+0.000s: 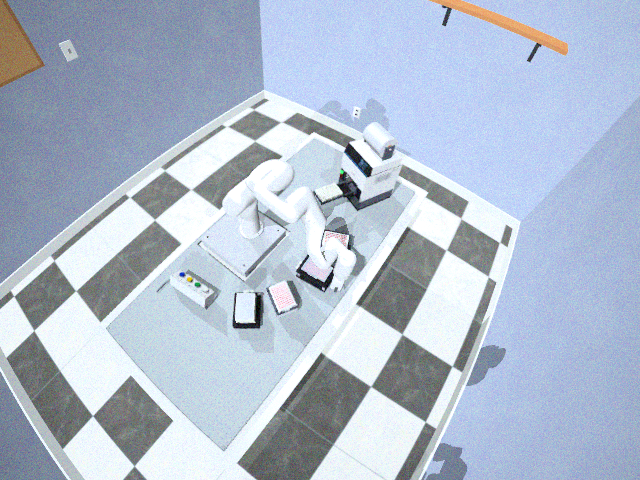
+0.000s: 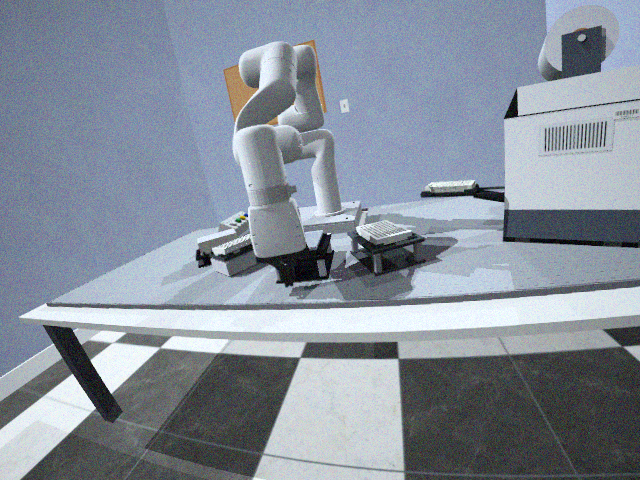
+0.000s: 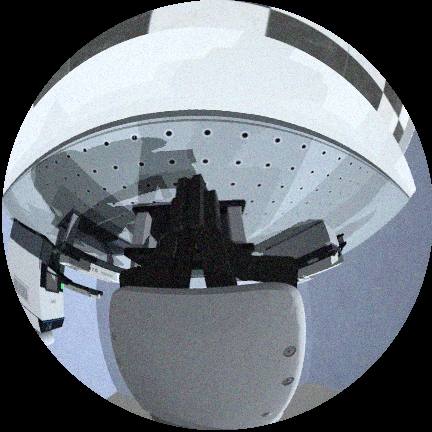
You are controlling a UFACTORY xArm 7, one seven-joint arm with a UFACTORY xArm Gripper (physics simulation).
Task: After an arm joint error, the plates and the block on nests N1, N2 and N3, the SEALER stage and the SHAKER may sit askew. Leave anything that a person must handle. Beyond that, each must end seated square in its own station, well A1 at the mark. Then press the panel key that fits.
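Observation:
My gripper (image 2: 291, 272) (image 3: 195, 188) is shut and empty. It is down at table height, with its fingertips at the outer edge of the middle black nest (image 1: 309, 279) (image 2: 324, 253). That nest holds a pink well plate (image 1: 314, 269). A second pink plate (image 1: 282, 296) lies turned askew on the station to its left. A white block (image 1: 245, 306) sits in a black nest further left. Another pink plate (image 1: 335, 239) (image 2: 383, 230) rests on the raised shaker stand (image 2: 379, 253). A white plate (image 1: 328, 192) (image 2: 450, 185) lies on the sealer's stage. The key panel (image 1: 191, 287) (image 2: 234, 221) carries blue, yellow and green keys.
The sealer machine (image 1: 372, 172) (image 2: 570, 154) stands at the far end of the perforated table top (image 1: 207, 371) (image 3: 282, 160). The arm's base plate (image 1: 243, 248) lies behind the nests. The table edge (image 2: 361, 314) is close beyond the gripper.

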